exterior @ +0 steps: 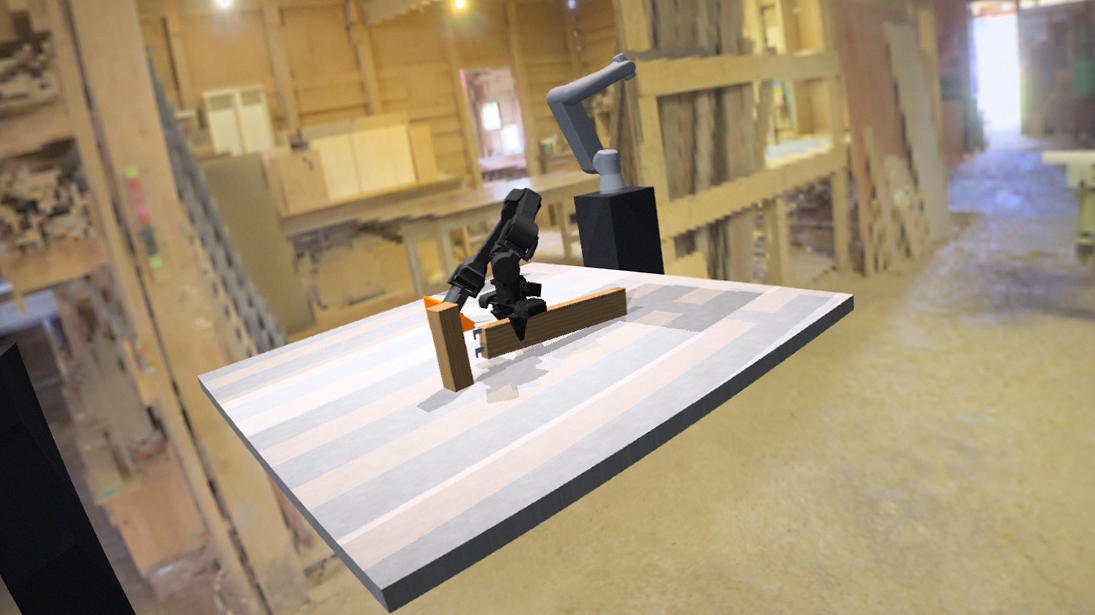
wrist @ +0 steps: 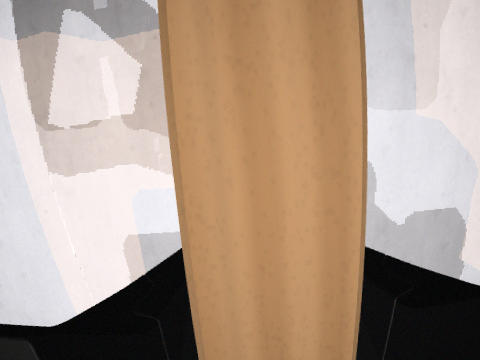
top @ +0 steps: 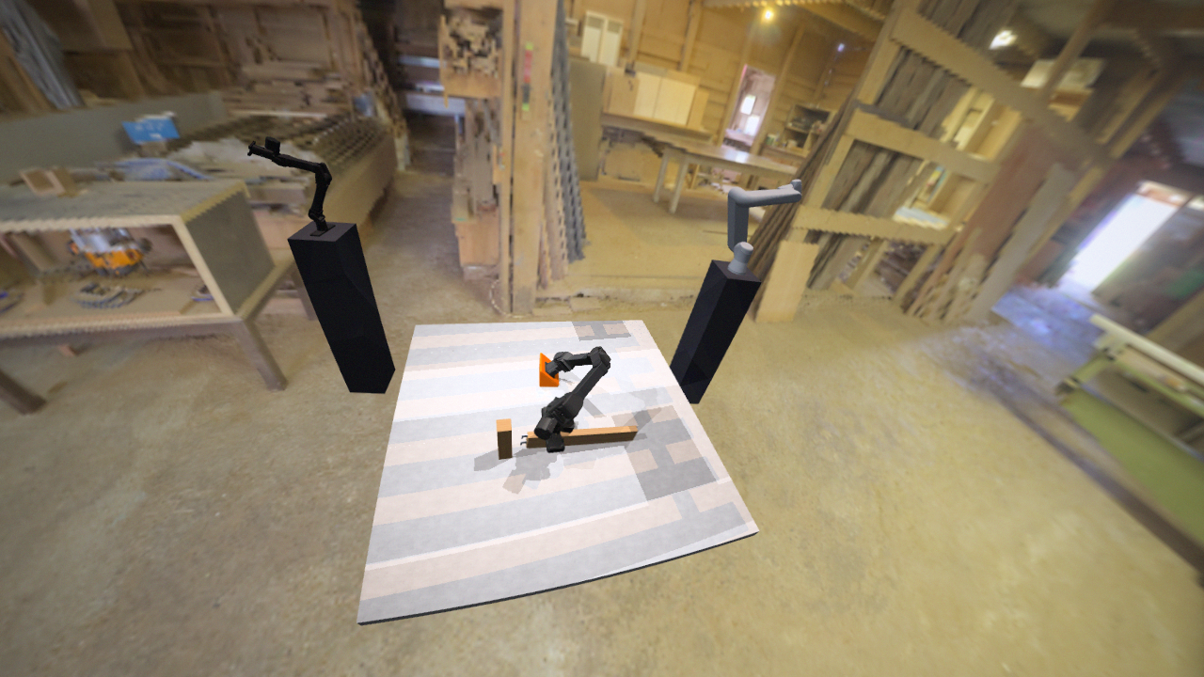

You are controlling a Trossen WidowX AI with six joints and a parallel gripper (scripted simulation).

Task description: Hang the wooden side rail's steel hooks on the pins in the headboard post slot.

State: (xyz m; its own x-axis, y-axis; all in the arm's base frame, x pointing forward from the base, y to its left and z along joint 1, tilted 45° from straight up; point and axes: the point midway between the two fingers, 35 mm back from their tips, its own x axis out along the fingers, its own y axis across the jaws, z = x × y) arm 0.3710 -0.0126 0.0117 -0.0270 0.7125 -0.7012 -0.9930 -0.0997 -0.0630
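Right now the headboard post is 170 mm to the right of my gripper tip, 40 mm above it and 20 mm ahead of it.
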